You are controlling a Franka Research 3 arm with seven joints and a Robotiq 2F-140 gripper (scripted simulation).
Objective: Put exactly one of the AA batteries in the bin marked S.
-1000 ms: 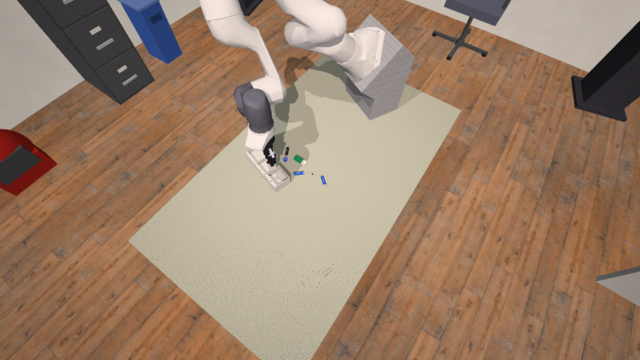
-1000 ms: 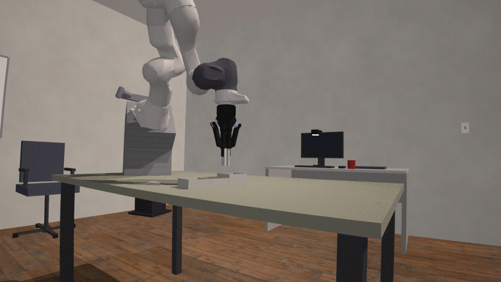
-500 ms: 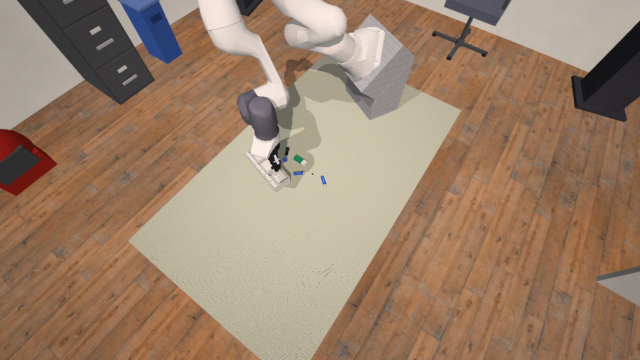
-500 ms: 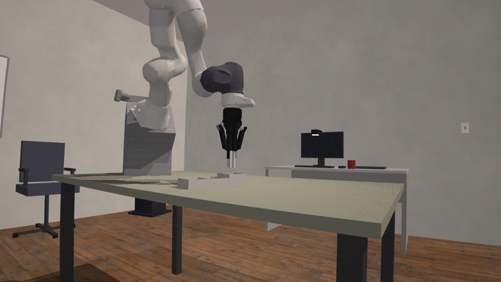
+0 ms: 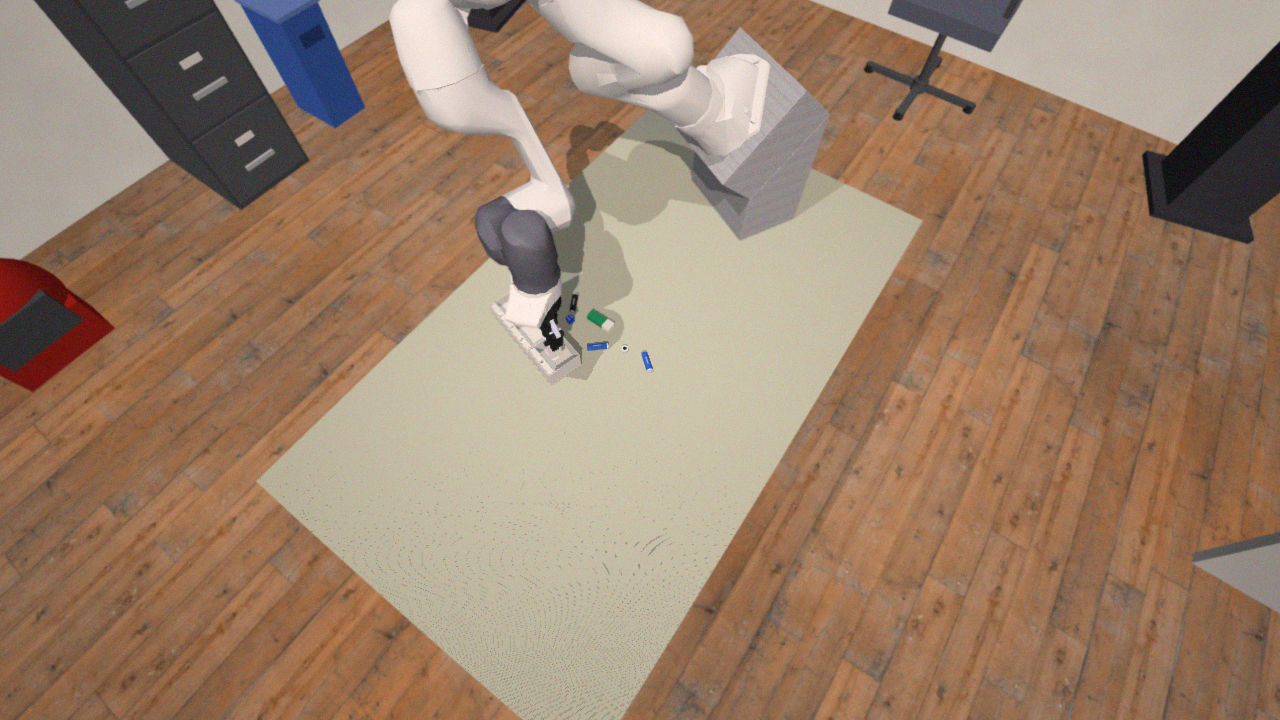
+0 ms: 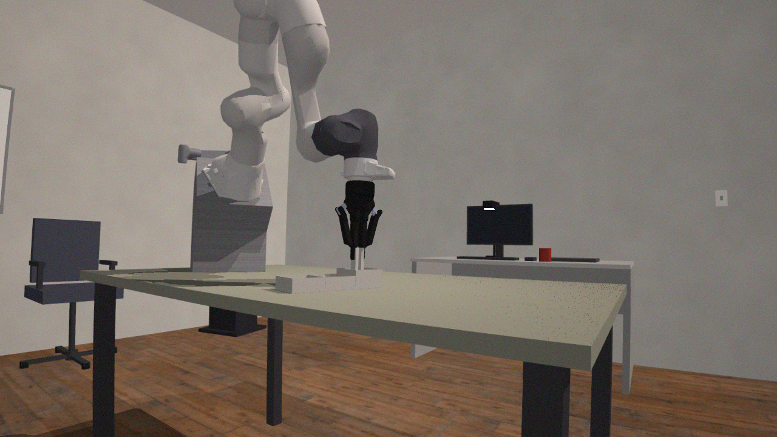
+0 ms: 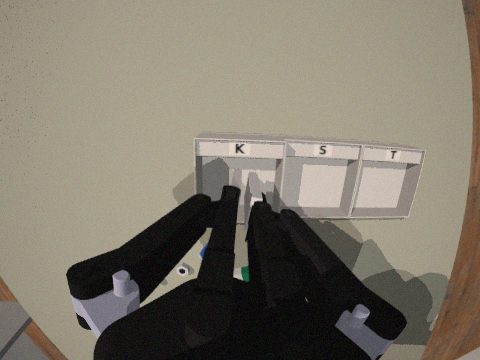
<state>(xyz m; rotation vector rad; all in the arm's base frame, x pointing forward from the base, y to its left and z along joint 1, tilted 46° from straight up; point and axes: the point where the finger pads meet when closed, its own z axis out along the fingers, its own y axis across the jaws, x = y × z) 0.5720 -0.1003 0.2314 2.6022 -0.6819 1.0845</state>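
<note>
The black AA battery lies 16 cm behind my hand, 6 cm below it and 3 cm to the right of it. Round my hand: bin tray 7 cm to the right, 4 cm below, 4 cm behind; then white ring 14 cm to the left, 8 cm behind, 6 cm below; then blue die 11 cm behind, 6 cm below, 1 cm to the right.
</note>
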